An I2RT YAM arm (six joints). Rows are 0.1 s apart.
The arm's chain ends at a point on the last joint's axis. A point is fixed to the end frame.
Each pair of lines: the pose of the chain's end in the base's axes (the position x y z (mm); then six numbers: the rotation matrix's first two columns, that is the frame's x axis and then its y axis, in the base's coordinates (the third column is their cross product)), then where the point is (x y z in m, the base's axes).
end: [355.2 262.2 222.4 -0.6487 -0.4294 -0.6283 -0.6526 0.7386 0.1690]
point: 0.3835 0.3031 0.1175
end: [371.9 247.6 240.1 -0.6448 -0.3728 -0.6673 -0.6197 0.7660 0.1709]
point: 0.4064 0.2905 0.1379
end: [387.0 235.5 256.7 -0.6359 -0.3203 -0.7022 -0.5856 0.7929 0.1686]
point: 0.4277 0.2792 0.1571
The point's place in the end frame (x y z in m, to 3 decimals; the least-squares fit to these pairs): 0.030 -0.006 0.112
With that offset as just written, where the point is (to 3 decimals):
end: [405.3 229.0 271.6 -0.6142 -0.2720 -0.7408 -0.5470 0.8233 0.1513]
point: 0.454 0.272 0.175
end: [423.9 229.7 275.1 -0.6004 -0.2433 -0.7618 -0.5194 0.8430 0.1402]
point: 0.477 0.271 0.181
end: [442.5 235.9 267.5 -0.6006 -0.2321 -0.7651 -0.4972 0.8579 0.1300]
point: 0.498 0.275 0.173
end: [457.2 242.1 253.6 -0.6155 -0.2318 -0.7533 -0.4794 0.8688 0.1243]
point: 0.512 0.279 0.158
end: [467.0 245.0 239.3 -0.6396 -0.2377 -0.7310 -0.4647 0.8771 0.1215]
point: 0.519 0.279 0.141
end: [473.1 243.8 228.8 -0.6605 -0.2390 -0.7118 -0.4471 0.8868 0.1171]
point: 0.524 0.276 0.129
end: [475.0 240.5 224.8 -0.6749 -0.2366 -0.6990 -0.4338 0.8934 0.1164]
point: 0.524 0.271 0.124
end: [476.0 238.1 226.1 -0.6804 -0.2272 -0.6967 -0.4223 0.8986 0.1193]
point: 0.525 0.268 0.125
